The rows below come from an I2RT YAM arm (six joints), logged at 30 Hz.
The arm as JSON. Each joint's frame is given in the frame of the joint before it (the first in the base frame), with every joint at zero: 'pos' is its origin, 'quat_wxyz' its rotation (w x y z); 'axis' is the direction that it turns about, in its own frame. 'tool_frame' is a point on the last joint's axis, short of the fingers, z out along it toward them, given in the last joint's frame.
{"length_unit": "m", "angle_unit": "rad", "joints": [
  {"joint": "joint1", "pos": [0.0, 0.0, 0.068], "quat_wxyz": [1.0, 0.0, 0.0, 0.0], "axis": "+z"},
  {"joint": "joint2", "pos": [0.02, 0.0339, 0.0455], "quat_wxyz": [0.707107, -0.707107, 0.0, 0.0], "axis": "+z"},
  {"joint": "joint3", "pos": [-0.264, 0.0, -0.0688], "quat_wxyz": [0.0, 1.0, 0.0, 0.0], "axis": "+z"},
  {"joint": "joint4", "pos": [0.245, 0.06, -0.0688], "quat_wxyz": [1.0, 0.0, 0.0, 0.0], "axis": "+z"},
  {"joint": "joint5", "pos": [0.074, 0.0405, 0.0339], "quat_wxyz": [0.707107, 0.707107, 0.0, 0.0], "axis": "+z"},
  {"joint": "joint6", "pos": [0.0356, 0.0, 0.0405], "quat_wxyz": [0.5, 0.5, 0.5, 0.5], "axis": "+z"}
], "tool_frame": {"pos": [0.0, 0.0, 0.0], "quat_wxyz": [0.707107, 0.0, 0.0, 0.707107]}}
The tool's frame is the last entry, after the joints.
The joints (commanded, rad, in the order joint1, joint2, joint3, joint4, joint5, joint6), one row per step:
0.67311, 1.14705, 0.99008, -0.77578, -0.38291, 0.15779
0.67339, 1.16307, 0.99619, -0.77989, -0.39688, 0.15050
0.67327, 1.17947, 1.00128, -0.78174, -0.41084, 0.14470
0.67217, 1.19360, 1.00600, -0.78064, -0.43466, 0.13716
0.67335, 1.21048, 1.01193, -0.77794, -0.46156, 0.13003
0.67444, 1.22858, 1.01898, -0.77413, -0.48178, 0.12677
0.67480, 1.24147, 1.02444, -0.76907, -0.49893, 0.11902
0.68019, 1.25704, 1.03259, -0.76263, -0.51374, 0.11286
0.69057, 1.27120, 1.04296, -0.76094, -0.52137, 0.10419
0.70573, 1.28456, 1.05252, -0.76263, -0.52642, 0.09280
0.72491, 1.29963, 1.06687, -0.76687, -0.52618, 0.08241
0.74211, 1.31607, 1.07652, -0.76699, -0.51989, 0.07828
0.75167, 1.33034, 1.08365, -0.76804, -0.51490, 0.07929
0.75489, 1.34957, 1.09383, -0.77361, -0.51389, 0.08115
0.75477, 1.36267, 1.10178, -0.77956, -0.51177, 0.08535
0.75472, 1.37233, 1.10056, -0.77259, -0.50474, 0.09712
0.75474, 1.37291, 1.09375, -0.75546, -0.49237, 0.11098
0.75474, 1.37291, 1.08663, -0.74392, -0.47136, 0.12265
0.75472, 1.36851, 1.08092, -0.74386, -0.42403, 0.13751
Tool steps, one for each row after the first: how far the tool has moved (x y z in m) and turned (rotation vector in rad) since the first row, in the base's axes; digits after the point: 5 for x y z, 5 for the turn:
0.00181, 0.00212, -0.00152, -0.00131, 0.01335, 0.01397
0.00383, 0.00428, -0.00333, -0.00159, 0.02702, 0.02628
0.00561, 0.00635, -0.00452, 0.00733, 0.04072, 0.04455
0.00749, 0.00931, -0.00582, 0.01857, 0.05617, 0.06636
0.00986, 0.01236, -0.00712, 0.02689, 0.07001, 0.08123
0.01172, 0.01465, -0.00777, 0.03557, 0.07542, 0.09701
0.01342, 0.01831, -0.00819, 0.04366, 0.07965, 0.11530
0.01405, 0.02249, -0.00802, 0.04593, 0.07965, 0.13629
0.01346, 0.02722, -0.00820, 0.04407, 0.07942, 0.16244
0.01254, 0.03292, -0.00758, 0.03909, 0.07680, 0.18894
0.01216, 0.03834, -0.00864, 0.02975, 0.07673, 0.20545
0.01261, 0.04197, -0.01005, 0.02128, 0.08152, 0.21122
0.01464, 0.04501, -0.01199, 0.01183, 0.09394, 0.21198
0.01644, 0.04657, -0.01318, 0.00411, 0.10444, 0.20717
0.01815, 0.04786, -0.01572, -0.00179, 0.11153, 0.19432
0.01919, 0.04832, -0.01721, -0.00252, 0.10629, 0.17752
0.02001, 0.04818, -0.01907, -0.01210, 0.09918, 0.15733
0.02041, 0.04646, -0.02032, -0.04140, 0.08423, 0.11991

